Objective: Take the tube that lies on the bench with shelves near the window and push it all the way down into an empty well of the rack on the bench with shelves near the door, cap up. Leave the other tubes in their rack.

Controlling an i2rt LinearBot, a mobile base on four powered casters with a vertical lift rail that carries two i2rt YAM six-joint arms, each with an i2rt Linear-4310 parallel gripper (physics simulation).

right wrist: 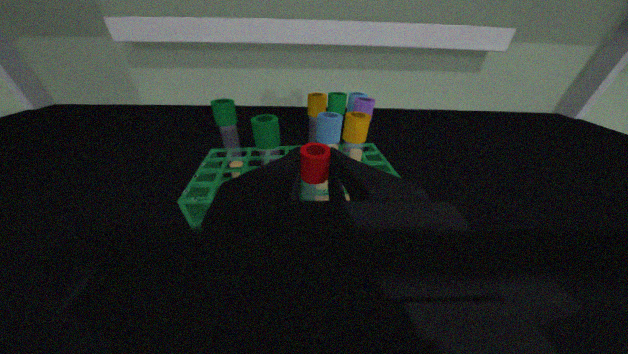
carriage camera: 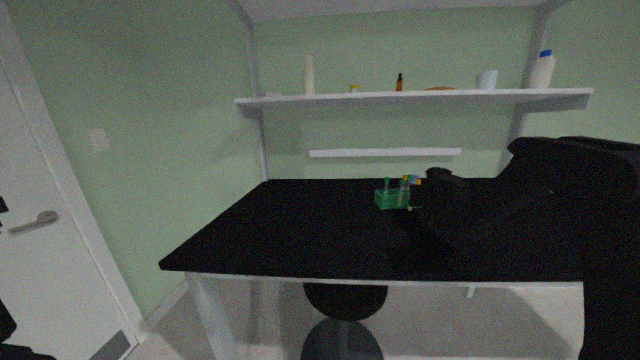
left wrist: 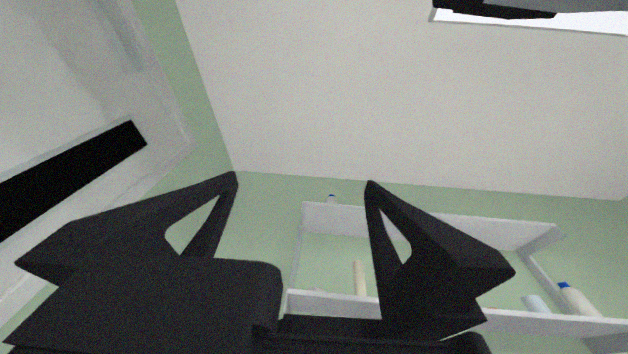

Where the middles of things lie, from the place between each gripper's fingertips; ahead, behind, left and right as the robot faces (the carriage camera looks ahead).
Labels:
My right hand is 70 mm above the green tube rack (right wrist: 194,202), 60 mm short of it and 10 mm to the right of it.
Right now my left hand is 650 mm to the left of the green tube rack, 590 mm short of it and 310 mm above it.

